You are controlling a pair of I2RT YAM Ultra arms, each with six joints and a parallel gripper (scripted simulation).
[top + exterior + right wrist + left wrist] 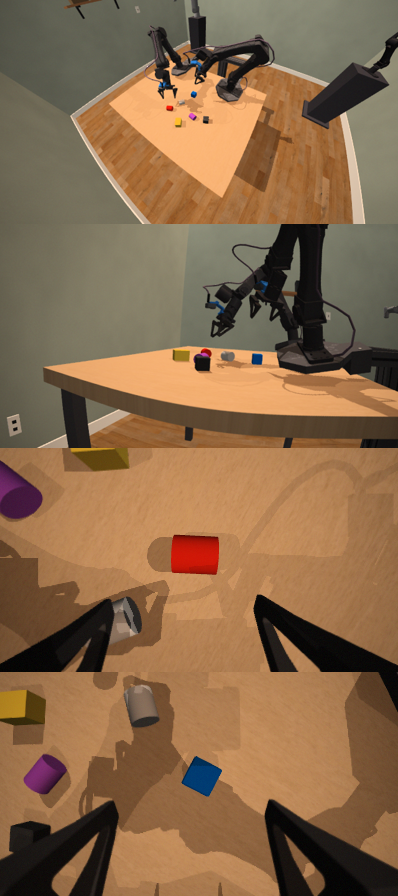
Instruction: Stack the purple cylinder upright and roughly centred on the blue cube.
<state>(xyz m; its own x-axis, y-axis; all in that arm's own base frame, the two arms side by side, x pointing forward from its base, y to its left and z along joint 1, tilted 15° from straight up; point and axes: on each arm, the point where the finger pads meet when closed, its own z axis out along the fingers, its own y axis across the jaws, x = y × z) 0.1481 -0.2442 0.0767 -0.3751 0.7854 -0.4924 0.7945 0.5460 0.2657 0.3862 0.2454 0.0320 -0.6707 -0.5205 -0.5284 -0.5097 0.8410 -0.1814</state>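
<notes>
Right now my left hand is 20 cm short of the purple cylinder, 16 cm above it and 12 cm to the right of it. Round my left hand: blue cube 16 cm below, 3 cm to the right, 1 cm ahead; then white cylinder 16 cm below, 14 cm ahead, 5 cm to the right; then red cylinder 24 cm ahead, 16 cm below, 8 cm to the right.
</notes>
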